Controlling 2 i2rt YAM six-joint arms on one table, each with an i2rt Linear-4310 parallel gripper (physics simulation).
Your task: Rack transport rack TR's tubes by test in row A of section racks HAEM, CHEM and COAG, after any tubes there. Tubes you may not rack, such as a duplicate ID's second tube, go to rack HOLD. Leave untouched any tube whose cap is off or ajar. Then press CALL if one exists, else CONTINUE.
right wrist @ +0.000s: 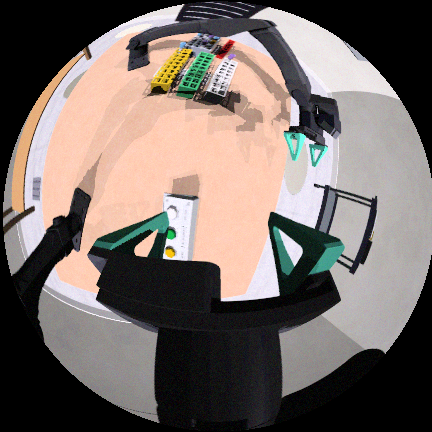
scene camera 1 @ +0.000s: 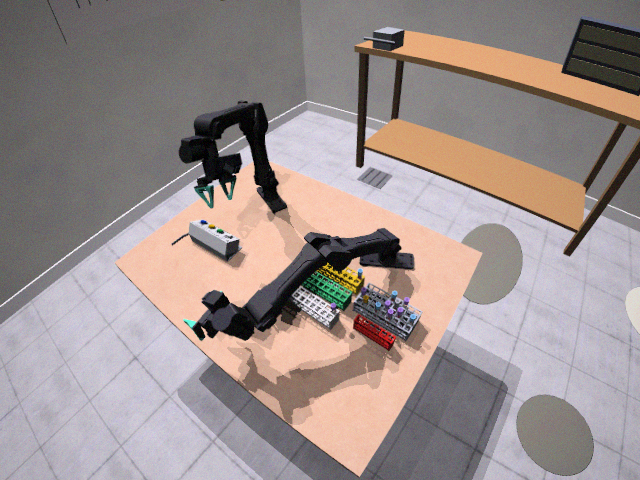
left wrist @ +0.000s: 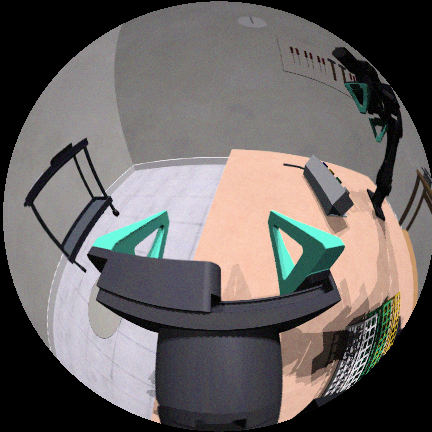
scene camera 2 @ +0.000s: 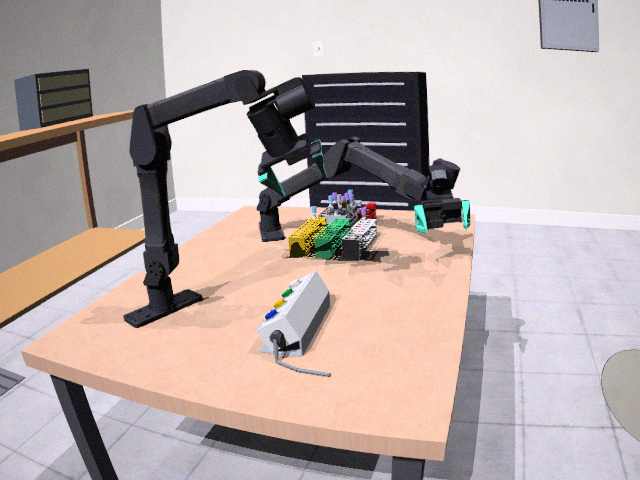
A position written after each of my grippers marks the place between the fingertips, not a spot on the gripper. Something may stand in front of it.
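My left gripper (scene camera 2: 446, 229) is open with nothing in it, and you'd also find that left gripper (right wrist: 304, 163). As for my right gripper (scene camera 2: 305, 187), it's open too and holds nothing; scene camera 1 shows the right gripper (scene camera 1: 221, 204) as well, and so does the left wrist view, with the gripper (left wrist: 371, 128). There's also a grey button box (right wrist: 181, 209).
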